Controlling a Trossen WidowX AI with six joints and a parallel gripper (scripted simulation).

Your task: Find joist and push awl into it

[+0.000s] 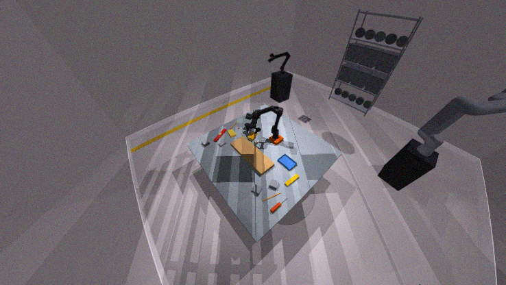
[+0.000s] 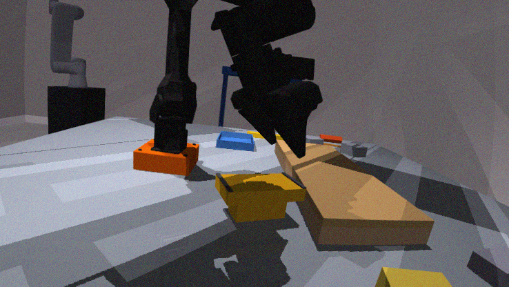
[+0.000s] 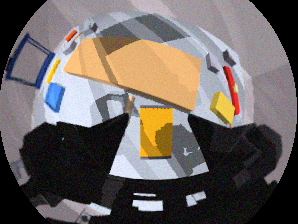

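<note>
The yellow stud finder lies 90 mm below my gripper tip, 50 mm behind it and 20 mm to the right of it. Round my gripper tip: awl (100 mm below, 70 mm to the left, 50 mm behind); green square light (110 mm below, 60 mm behind, 30 mm to the right); yellow block (230 mm to the right, 130 mm ahead, 90 mm below).
</note>
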